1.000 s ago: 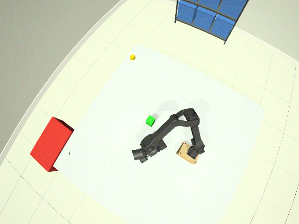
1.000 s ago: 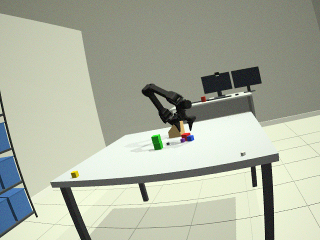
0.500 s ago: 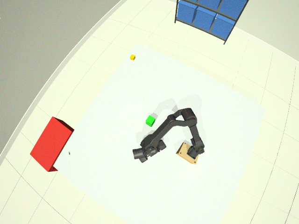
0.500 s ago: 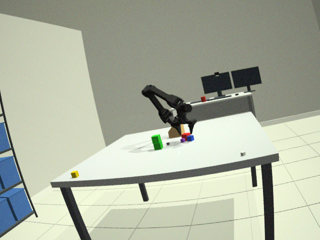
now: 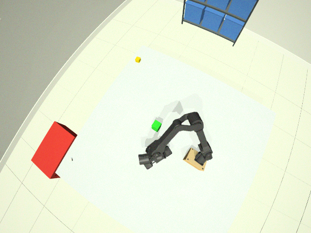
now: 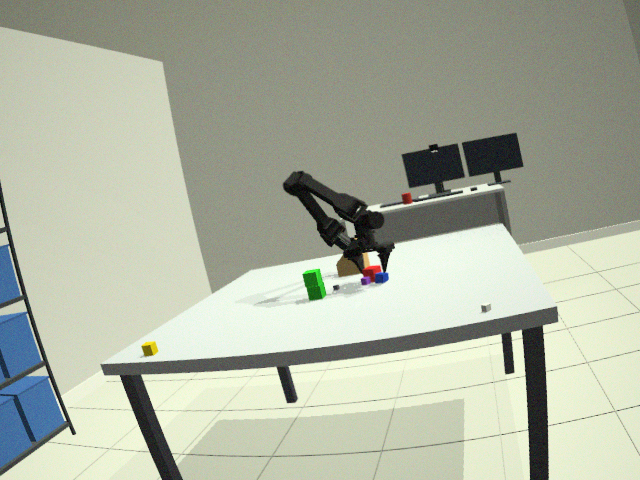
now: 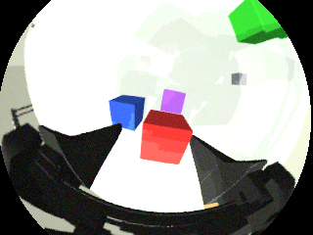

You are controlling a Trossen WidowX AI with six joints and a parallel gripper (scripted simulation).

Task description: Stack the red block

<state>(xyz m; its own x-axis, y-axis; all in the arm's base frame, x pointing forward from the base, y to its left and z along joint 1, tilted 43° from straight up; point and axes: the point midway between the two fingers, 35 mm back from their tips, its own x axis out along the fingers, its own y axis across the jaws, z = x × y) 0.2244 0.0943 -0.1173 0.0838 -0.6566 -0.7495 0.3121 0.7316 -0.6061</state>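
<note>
The red block is 10 mm behind my gripper tip and 10 mm to the right of it. Round my gripper tip: small purple block (30 mm ahead, 20 mm to the right, 10 mm below); tiny dark cube (50 mm ahead, 130 mm to the right, 20 mm below); blue block (30 mm ahead, 30 mm to the left, 10 mm below).
</note>
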